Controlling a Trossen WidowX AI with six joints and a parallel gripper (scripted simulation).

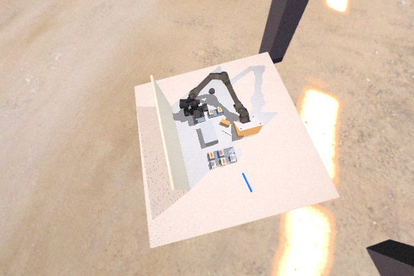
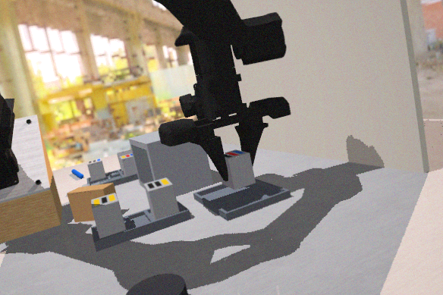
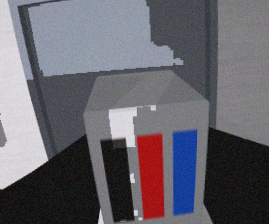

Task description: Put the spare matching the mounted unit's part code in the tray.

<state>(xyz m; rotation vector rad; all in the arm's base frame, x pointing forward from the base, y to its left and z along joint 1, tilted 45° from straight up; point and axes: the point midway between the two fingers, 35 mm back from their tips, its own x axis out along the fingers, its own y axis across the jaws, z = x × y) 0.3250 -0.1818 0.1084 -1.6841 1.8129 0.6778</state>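
The tray lies 3 cm below my gripper tip. Also, from my gripper tip: grey spare block (2 cm above); brown block (19 cm behind, 14 cm to the left, 1 cm below); mounted unit (20 cm to the left, 4 cm behind, 2 cm above).
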